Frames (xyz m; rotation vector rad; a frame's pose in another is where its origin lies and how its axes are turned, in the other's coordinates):
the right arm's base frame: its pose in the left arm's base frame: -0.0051 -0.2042 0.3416 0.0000 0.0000 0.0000
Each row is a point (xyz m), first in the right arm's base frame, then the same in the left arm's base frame.
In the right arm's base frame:
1: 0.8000 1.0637 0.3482
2: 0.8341 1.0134 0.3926
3: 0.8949 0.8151 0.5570
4: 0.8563 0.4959 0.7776
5: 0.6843 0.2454 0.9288
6: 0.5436 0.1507 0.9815
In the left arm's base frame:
1: 0.7949 0.8595 0.6898
2: 0.8290 0.8092 0.7342
3: 0.8898 0.6109 0.8986
4: 0.8512 0.2917 1.1192
5: 0.6792 0.0412 1.2704
6: 0.5385 -0.0535 1.3231

